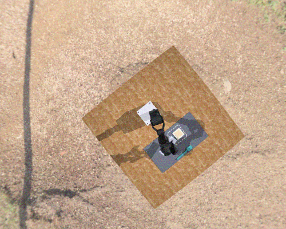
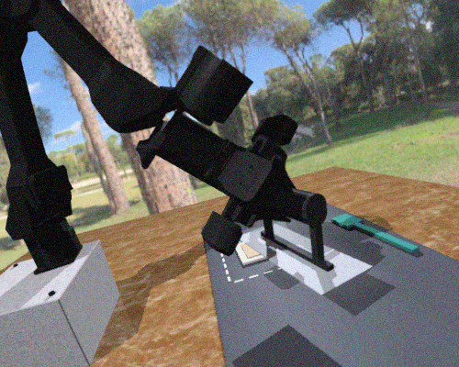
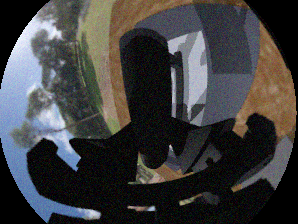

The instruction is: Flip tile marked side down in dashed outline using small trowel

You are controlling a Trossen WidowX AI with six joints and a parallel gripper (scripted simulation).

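My gripper tip is now 2 cm past the tile, 15 cm to the right of it and 11 cm above it. From my gripper tip the other things lie so: teal trowel: 17 cm ahead, 7 cm to the left, 11 cm below; then grey mat: 3 cm ahead, 7 cm to the left, 13 cm below.
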